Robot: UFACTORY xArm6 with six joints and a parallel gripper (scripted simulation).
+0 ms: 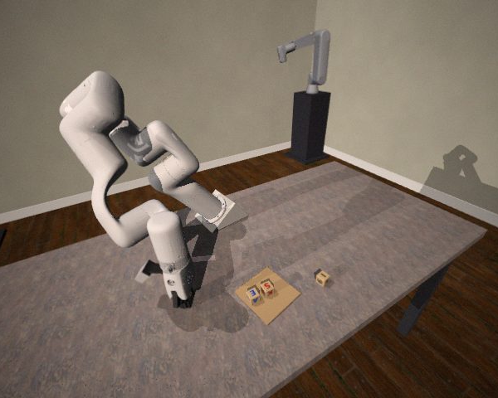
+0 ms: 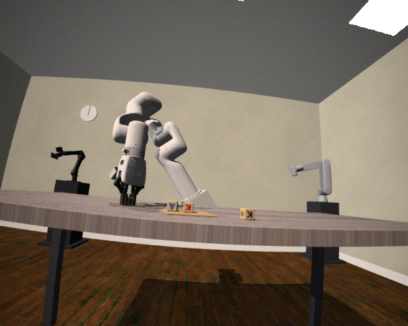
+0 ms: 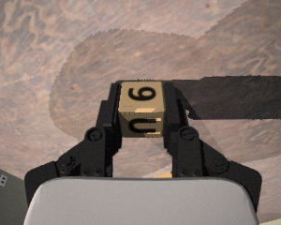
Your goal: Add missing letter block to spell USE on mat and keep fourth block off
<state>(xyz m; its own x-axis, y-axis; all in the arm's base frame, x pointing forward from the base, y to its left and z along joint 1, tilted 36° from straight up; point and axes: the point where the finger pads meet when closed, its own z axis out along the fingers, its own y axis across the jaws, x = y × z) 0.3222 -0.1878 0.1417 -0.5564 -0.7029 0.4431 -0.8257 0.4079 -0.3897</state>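
My hand is 10 mm above the block. Also, from my hand: tan mat 100 mm ahead, 210 mm to the left, 20 mm below.
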